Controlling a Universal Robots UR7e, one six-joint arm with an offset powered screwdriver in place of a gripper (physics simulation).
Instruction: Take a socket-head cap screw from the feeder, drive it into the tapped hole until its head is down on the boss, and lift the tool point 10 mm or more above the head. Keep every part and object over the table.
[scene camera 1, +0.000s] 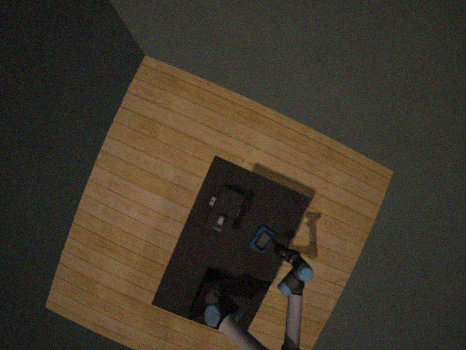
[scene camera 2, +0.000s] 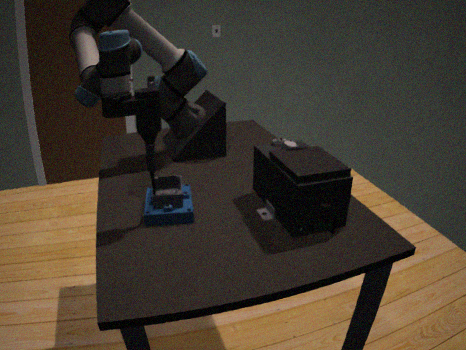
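The black screwdriver (scene camera 1: 275, 242) (scene camera 2: 154, 193) points straight down. In the scene camera 2 view its thin tip meets the left side of a grey part (scene camera 1: 264, 241) (scene camera 2: 168, 200) with raised walls. Whether the tip touches it, and whether a screw is at the tip, is too dark and small to tell. The grey part sits on a blue fixture (scene camera 1: 253, 241) (scene camera 2: 170, 218). The tapped hole and the boss cannot be made out. The black box-shaped feeder (scene camera 1: 231, 202) (scene camera 2: 320, 200) stands apart from the fixture, with a pale piece (scene camera 1: 220, 220) (scene camera 2: 290, 144) at its far end.
A dark wedge-shaped mount (scene camera 2: 214, 137) carries the arm's base at the back of the dark table (scene camera 1: 180, 280) (scene camera 2: 200, 270). A small light plate (scene camera 1: 213, 201) (scene camera 2: 265, 214) lies at the feeder's side. The fixture is near one long table edge.
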